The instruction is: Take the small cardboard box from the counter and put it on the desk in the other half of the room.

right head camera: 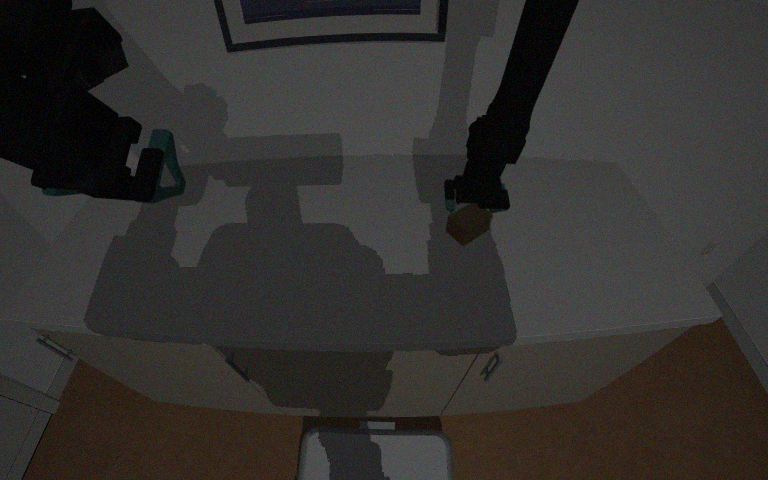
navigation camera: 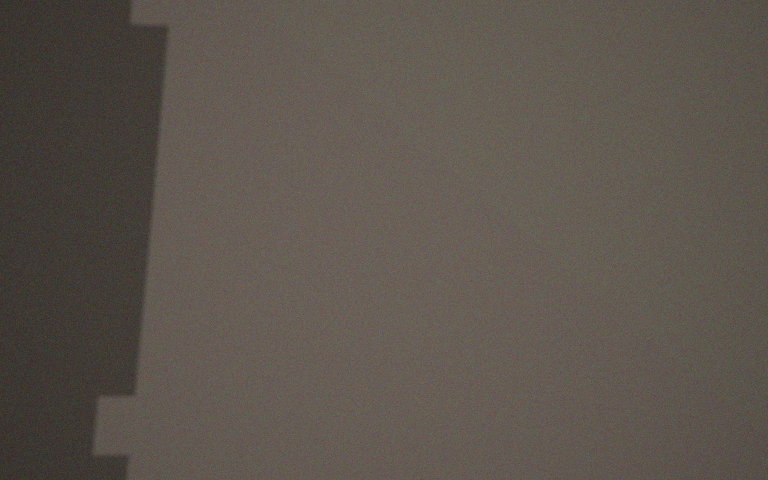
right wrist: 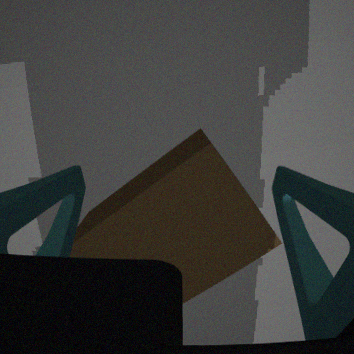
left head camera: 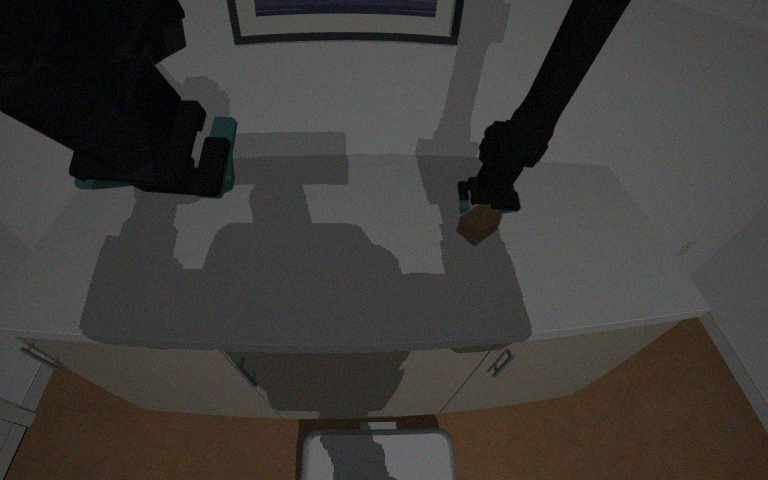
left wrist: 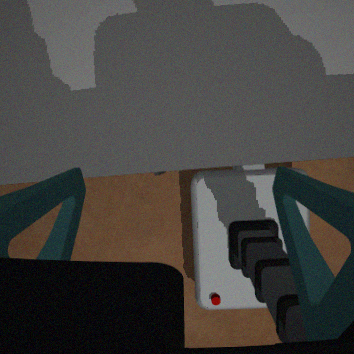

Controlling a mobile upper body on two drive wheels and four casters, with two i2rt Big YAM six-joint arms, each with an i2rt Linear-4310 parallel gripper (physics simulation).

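Places are measured from the left arm's base along level axes (x ahead, y left, z up), in millimetres.
Pixels of known places: left gripper, fingertip midpoint: (right head camera: 148, 186) (left head camera: 188, 180) (left wrist: 178, 177); right gripper, fingertip midpoint: (right head camera: 470, 210) (right wrist: 178, 176) (left head camera: 479, 211).
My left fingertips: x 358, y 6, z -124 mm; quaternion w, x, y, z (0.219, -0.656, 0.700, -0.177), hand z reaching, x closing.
Note:
Ahead of a thing's pixels: the offset from my left fingertips to its top centre. "*": to the spot under its first point. Level surfaces: height alone.
The small brown cardboard box {291 mm ahead, 452 mm right, 326 mm down} (left head camera: 479, 225) (right head camera: 468, 225) (right wrist: 185, 215) rests on the grey-white counter {376 mm down} (left head camera: 594, 254) (right head camera: 583, 254) (left wrist: 150, 125) (right wrist: 320, 150), right of the middle in both head views. My right gripper (left head camera: 488, 206) (right head camera: 476, 204) (right wrist: 178, 176) is open and empty above the box, pointing down. In the right wrist view the box sits askew to the line between the fingers, and a black part hides its lower left. My left gripper (left head camera: 155, 183) (right head camera: 107, 186) (left wrist: 178, 177) is open and empty at the left of the head views. The desk does not show.
A framed picture (left head camera: 346, 39) (right head camera: 336, 44) hangs on the wall behind the counter. Cabinet doors {* 29 mm ahead, 357 mm right, 677 mm down} (left head camera: 430, 379) (right head camera: 424, 376) with handles are below the counter's front edge. My white base (left head camera: 419, 458) (right head camera: 416, 458) (left wrist: 210, 250) stands close in front. Walls flank both counter ends.

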